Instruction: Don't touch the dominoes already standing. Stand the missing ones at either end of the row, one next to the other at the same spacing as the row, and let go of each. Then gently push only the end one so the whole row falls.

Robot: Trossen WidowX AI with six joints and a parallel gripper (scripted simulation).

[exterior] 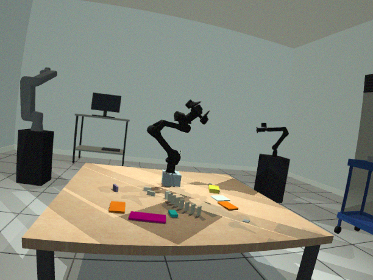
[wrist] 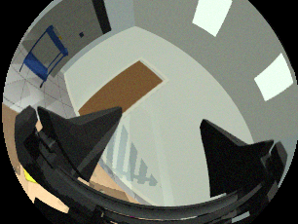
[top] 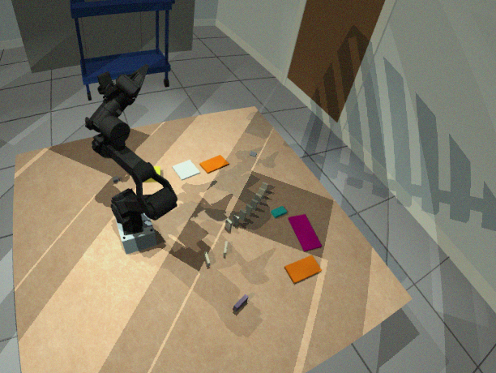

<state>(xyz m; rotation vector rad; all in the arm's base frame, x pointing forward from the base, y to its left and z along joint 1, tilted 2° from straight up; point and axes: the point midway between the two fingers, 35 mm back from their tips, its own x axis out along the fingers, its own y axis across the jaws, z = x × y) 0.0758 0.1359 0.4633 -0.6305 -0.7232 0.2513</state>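
Right now my gripper tip is 56 cm above the orange slab, 46 cm to the left of it and 42 cm short of it. The rest, counted from my gripper tip: white tile (56 cm below, 16 cm ahead, 13 cm to the left); then teal block (55 cm below, 45 cm ahead, 20 cm to the right); then yellow block (55 cm below, 14 cm to the left).
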